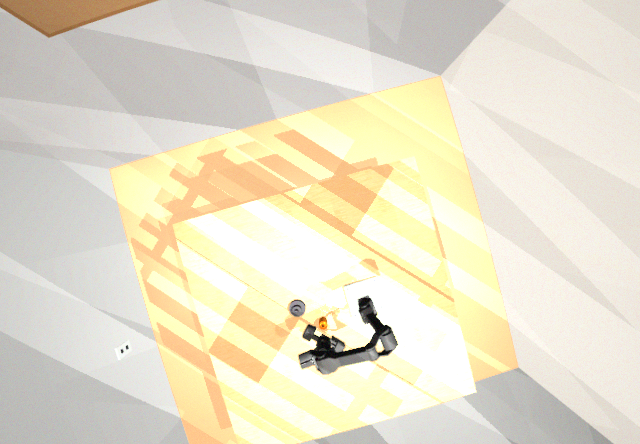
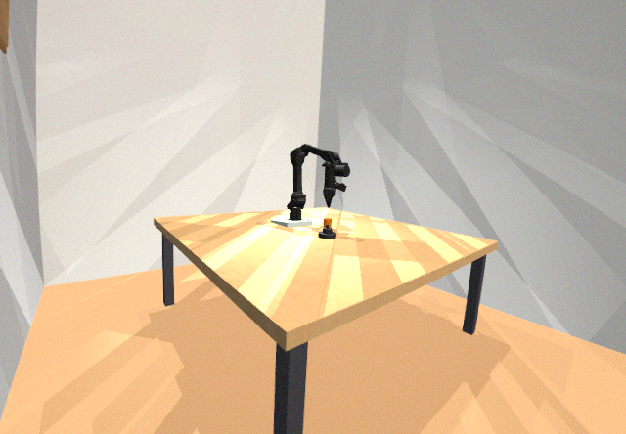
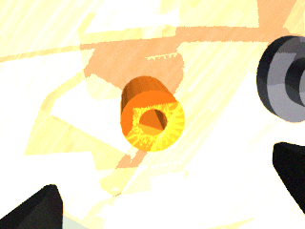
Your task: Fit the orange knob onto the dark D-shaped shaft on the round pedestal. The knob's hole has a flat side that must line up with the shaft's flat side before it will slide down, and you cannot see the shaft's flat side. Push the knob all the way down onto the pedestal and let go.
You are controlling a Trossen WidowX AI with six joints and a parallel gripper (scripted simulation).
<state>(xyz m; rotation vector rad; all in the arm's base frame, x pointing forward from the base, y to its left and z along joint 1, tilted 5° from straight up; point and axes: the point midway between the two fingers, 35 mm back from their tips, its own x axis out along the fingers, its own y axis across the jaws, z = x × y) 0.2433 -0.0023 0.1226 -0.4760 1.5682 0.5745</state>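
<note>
My gripper tip is 90 mm above the orange knob. From my gripper tip the other things lie so: pedestal (90 mm ahead, 120 mm to the right, 90 mm below).
</note>
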